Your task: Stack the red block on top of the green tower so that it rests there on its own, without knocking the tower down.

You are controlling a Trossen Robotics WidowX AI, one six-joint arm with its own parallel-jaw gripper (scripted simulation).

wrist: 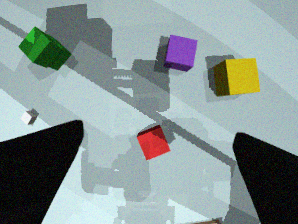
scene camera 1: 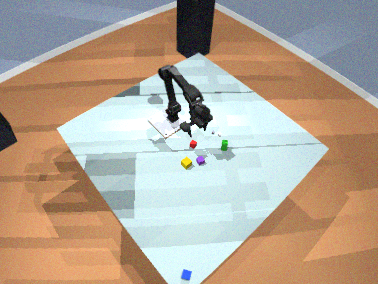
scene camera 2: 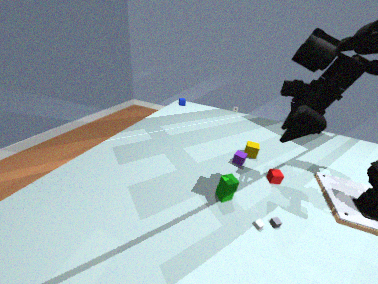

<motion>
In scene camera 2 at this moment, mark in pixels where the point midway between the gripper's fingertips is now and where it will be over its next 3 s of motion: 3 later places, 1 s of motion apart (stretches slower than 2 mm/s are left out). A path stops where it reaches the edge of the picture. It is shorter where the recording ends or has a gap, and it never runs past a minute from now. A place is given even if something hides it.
My gripper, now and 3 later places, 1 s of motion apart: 281,134; 279,168; 273,177; 282,164
</motion>
